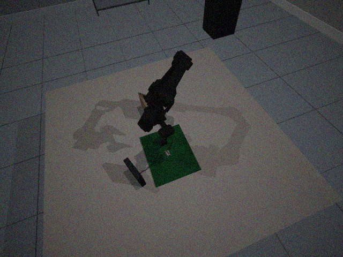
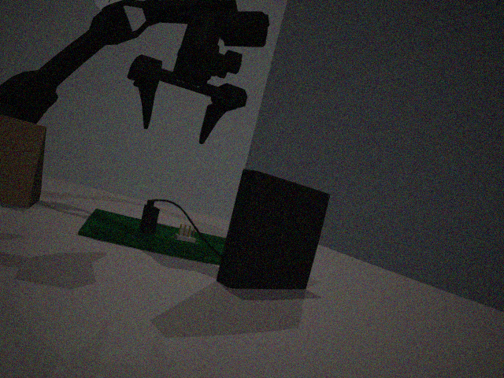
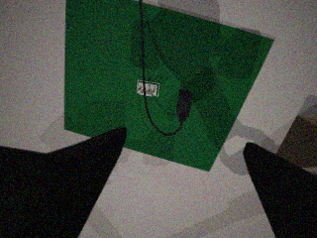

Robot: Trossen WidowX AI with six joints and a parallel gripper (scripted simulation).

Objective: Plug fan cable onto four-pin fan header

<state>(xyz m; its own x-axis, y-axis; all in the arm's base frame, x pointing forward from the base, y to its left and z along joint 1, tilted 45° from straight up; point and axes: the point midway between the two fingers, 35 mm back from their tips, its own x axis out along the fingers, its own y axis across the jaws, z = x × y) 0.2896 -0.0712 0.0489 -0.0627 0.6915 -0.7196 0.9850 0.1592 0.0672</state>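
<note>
Right now my gripper tip is 130 mm above the black plug, 10 mm to the right of it and 10 mm past it. Also, from my gripper tip: green board: 170 mm below, 50 mm ahead, 10 mm to the left; white four-pin fan header: 150 mm below, 60 mm ahead, 10 mm to the left; black fan: 170 mm to the right, 110 mm ahead, 100 mm below.
</note>
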